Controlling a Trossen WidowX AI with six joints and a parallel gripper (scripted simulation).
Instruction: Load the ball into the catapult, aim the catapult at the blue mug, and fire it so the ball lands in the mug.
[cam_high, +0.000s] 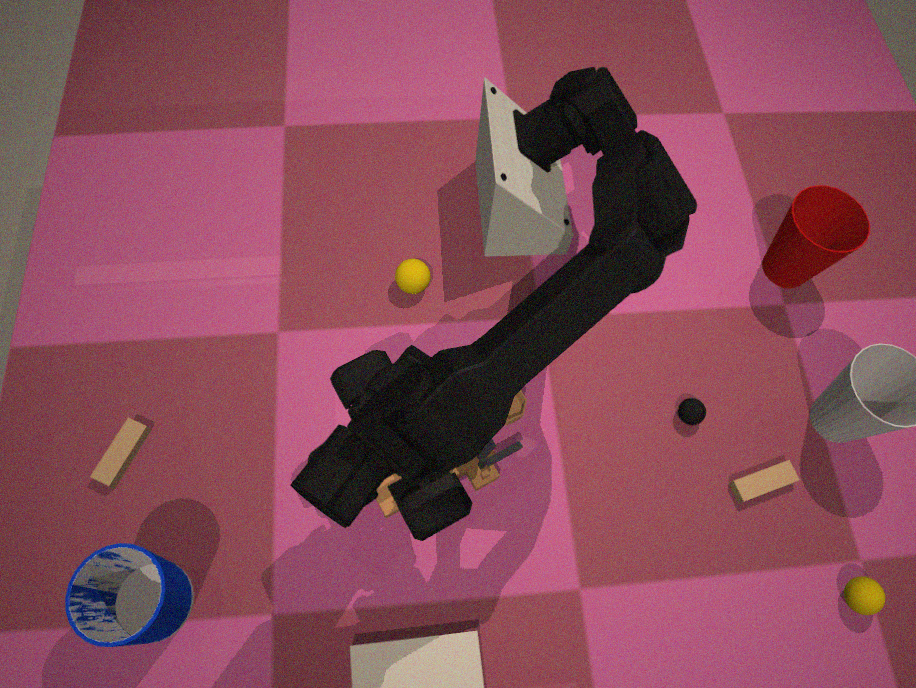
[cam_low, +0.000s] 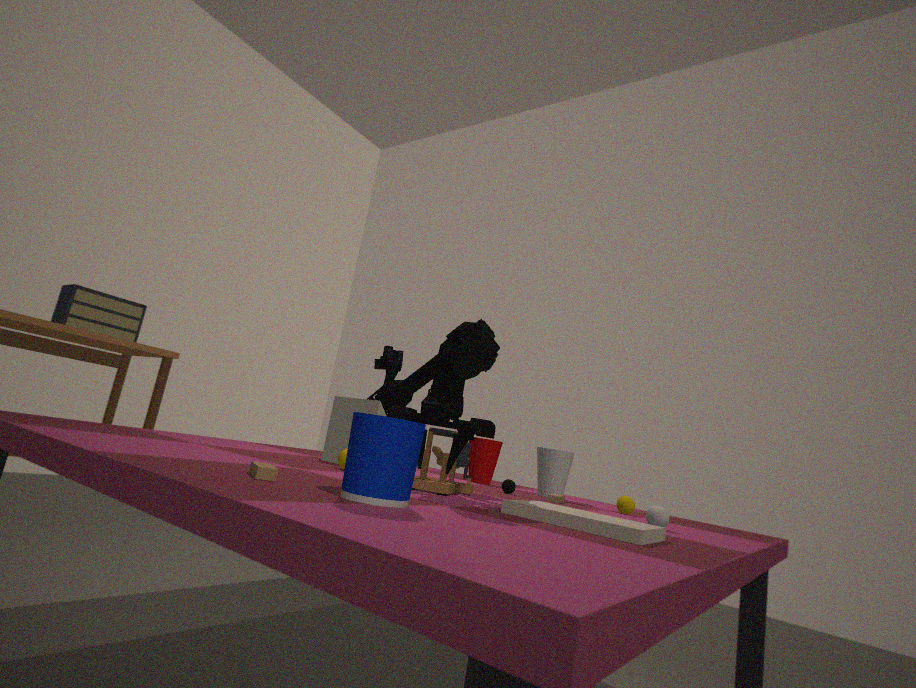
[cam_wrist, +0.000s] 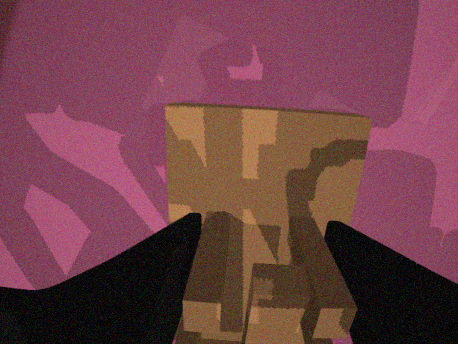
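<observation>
Now: gripper tip 340 mm to the right of the black ball, 40 mm past it and 20 mm above it. Also, from my gripper tip: white slab: 280 mm ahead, 20 mm below, 10 mm to the left; wooden catapult: 60 mm to the left, 20 mm behind, 20 mm above; yellow ball: 240 mm behind, 30 mm to the left, 10 mm below.
</observation>
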